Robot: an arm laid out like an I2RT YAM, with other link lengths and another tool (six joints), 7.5 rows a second.
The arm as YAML. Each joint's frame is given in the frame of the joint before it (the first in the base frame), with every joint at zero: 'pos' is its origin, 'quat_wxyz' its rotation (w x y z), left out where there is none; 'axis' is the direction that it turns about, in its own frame. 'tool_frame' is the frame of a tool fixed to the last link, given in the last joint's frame.
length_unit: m
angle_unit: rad
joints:
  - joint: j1
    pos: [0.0, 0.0, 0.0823]
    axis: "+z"
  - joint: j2
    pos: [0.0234, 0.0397, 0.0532]
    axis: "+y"
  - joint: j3
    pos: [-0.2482, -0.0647, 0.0]
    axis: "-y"
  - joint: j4
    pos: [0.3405, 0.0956, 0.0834]
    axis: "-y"
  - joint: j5
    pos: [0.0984, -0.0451, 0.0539]
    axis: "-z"
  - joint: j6
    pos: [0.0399, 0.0, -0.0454]
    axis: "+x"
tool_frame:
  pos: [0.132, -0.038, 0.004]
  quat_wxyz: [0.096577, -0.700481, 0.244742, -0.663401]
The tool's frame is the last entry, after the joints.
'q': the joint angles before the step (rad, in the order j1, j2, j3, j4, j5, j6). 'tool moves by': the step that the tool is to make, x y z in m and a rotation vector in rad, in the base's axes. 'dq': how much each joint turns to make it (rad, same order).
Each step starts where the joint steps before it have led.
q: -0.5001, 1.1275, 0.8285, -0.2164, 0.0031, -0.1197
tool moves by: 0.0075, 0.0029, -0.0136, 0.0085, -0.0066, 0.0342
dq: 0.0001, 0.0227, -0.0231, 0.0474, -0.0349, -0.0075
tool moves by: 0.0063, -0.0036, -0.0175, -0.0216, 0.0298, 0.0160
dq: 0.0000, 0.0492, -0.0064, 0.0386, 0.0027, -0.0368
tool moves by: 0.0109, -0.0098, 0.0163, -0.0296, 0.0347, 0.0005
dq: -0.0002, 0.0612, 0.1010, -0.0567, 0.0213, -0.0369
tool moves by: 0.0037, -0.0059, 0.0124, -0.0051, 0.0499, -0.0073
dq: 0.0001, 0.0417, 0.0940, -0.0936, 0.0215, -0.0199
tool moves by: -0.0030, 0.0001, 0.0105, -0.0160, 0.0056, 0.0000
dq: 0.0002, -0.0151, 0.0140, -0.0261, 0.0094, -0.0138
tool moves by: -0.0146, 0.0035, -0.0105, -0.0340, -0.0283, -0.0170
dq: -0.0001, -0.0768, -0.1196, 0.0841, 0.0230, -0.0047
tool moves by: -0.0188, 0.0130, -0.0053, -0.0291, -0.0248, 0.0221
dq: 0.0000, -0.1222, -0.1287, 0.0431, -0.0122, -0.0229
